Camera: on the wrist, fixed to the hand. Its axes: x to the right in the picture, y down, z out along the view.
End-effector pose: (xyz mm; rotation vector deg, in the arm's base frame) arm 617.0 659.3 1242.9 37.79 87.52 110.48
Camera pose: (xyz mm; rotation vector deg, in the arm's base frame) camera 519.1 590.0 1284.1 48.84 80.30 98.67
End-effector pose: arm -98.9 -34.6 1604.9 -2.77 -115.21 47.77
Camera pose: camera -47.2 80.3 1619.0 6.70 -127.76 50.73
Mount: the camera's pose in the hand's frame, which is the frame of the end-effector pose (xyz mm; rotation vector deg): 20.9 65.7 -106.4 1.81 -14.68 -2.00
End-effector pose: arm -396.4 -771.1 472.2 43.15 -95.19 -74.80
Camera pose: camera -306.8 -818.0 548.7 37.64 -107.82 -83.19
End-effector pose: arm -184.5 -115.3 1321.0 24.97 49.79 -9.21
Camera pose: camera -225.5 -9.3 1264.9 24.02 35.71 -14.72
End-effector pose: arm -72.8 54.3 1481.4 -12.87 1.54 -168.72
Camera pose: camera -97.1 -13.8 1377.2 -34.41 -3.43 -167.49
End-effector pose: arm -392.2 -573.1 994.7 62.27 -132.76 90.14
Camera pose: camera -477.5 -479.7 1002.5 -77.71 134.02 -85.46
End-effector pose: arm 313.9 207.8 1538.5 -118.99 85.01 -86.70
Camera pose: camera 189.2 200.3 1560.1 -125.54 76.07 -69.72
